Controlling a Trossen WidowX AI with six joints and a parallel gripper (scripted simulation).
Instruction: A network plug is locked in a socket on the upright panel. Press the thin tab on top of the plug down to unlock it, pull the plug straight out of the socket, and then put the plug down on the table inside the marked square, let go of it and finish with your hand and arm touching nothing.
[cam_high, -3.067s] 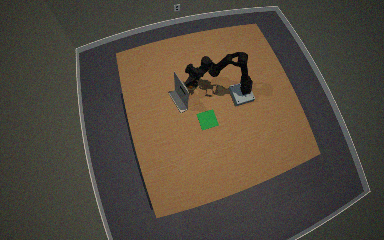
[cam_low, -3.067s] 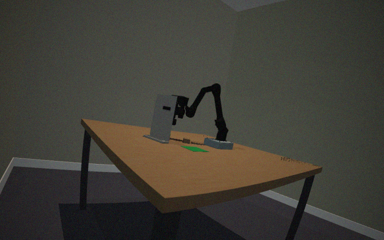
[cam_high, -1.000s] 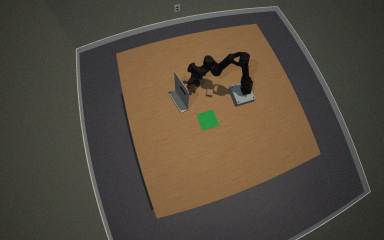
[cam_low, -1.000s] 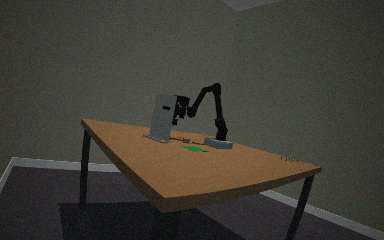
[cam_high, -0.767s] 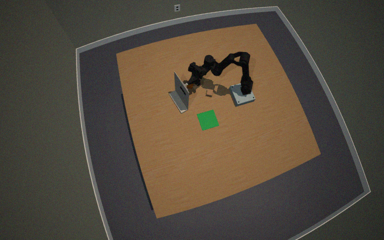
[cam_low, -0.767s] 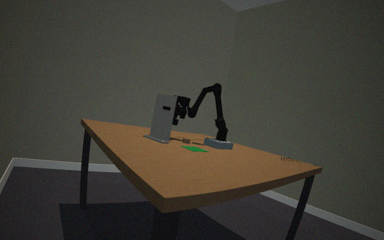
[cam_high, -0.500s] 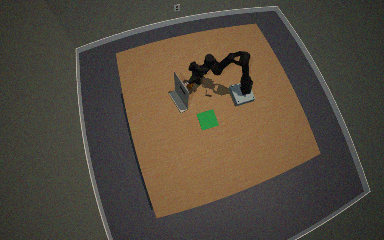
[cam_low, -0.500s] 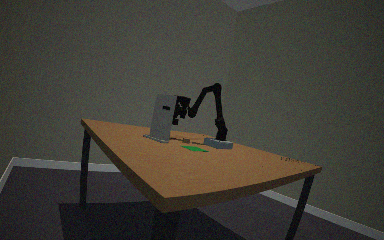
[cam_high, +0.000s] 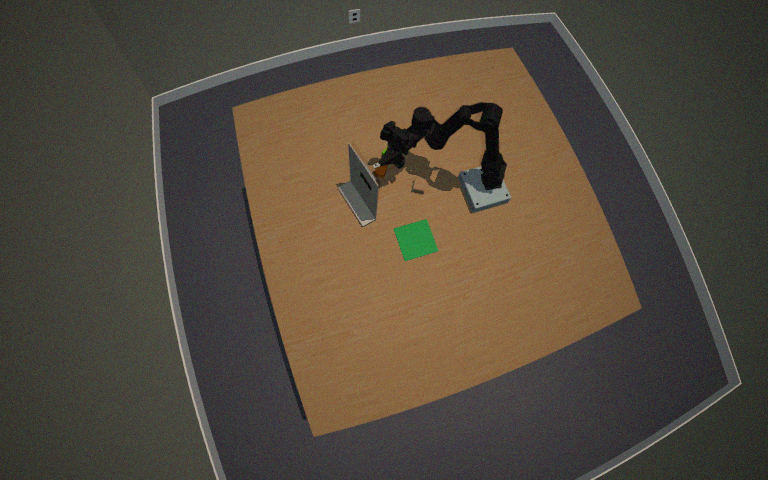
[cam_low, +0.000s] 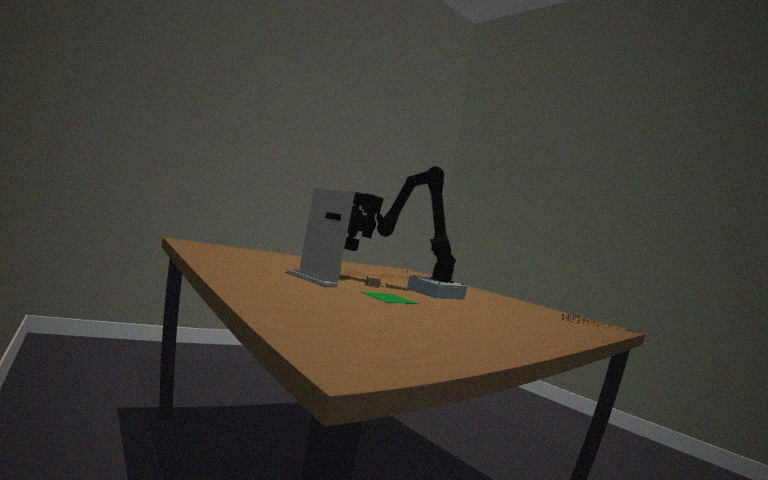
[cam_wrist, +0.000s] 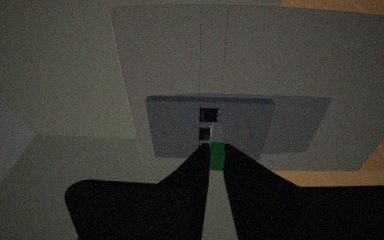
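Now: the green marked square 9 cm behind my gripper tip, 20 cm to the left of it and 19 cm below it. The rest, counted from my gripper tip: grey upright panel (6 cm ahead, 4 cm to the left, 7 cm below); then network plug (1 cm ahead); then orange block (2 cm behind, 7 cm to the right, 18 cm below).
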